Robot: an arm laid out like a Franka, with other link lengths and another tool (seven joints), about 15 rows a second.
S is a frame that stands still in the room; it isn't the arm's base.
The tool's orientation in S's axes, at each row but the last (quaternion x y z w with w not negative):
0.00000 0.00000 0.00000 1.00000
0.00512 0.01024 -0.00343 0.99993
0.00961 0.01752 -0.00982 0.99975
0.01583 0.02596 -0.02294 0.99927
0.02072 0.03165 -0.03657 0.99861
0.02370 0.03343 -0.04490 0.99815
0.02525 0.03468 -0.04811 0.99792
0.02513 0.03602 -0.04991 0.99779
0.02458 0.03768 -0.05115 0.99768
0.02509 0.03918 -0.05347 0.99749
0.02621 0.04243 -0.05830 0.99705
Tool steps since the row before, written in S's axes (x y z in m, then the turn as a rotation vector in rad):
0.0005 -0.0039 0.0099 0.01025 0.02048 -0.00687
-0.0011 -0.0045 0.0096 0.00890 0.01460 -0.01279
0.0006 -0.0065 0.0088 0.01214 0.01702 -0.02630
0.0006 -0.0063 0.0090 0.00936 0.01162 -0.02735
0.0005 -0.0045 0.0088 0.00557 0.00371 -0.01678
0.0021 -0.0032 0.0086 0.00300 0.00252 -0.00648
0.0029 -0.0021 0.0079 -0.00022 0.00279 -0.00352
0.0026 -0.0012 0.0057 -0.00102 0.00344 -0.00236
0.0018 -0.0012 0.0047 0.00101 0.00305 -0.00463
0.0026 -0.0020 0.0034 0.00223 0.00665 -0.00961
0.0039 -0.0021 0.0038 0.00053 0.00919 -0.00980
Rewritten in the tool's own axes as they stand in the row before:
0.0005 -0.0039 0.0099 0.01025 0.02048 -0.00687
-0.0013 -0.0044 0.0096 0.00906 0.01453 -0.01276
0.0004 -0.0063 0.0089 0.01273 0.01676 -0.02619
0.0004 -0.0060 0.0092 0.01025 0.01121 -0.02720
0.0003 -0.0041 0.0090 0.00636 0.00346 -0.01655
0.0018 -0.0026 0.0089 0.00321 0.00249 -0.00639
0.0025 -0.0014 0.0082 -0.00023 0.00259 -0.00367
0.0023 -0.0007 0.0059 -0.00117 0.00321 -0.00261
0.0015 -0.0008 0.0049 0.00106 0.00293 -0.00470
0.0025 -0.0015 0.0037 0.00229 0.00641 -0.00976
0.0038 -0.0014 0.0042 0.00034 0.00871 -0.01023

